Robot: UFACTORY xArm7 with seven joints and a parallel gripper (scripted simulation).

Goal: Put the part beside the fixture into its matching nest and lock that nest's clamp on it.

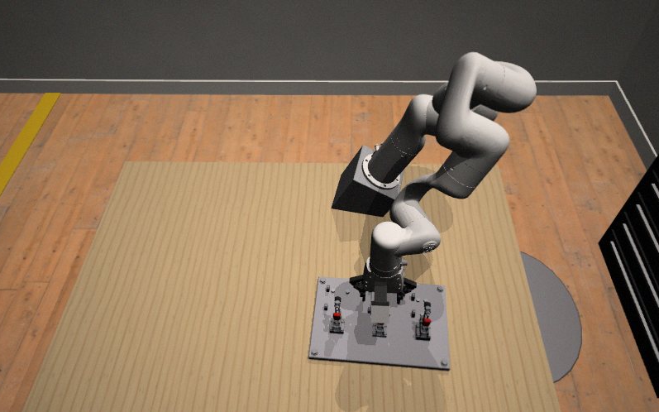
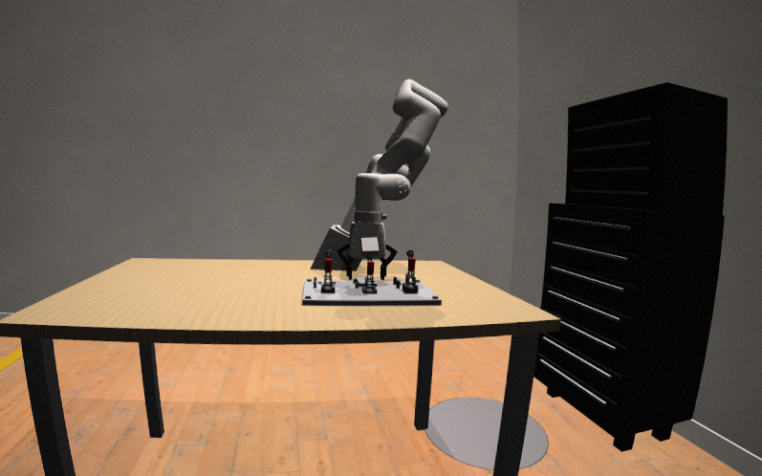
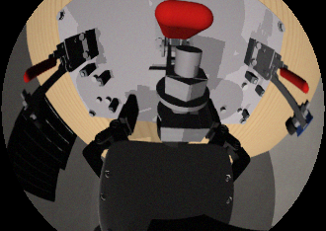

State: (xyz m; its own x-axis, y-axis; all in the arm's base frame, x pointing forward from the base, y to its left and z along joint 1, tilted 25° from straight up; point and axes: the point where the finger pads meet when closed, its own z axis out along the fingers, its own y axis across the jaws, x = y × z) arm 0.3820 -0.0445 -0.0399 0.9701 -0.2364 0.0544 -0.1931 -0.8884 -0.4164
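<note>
Now: hand 2 cm above the grey flat part.
</note>
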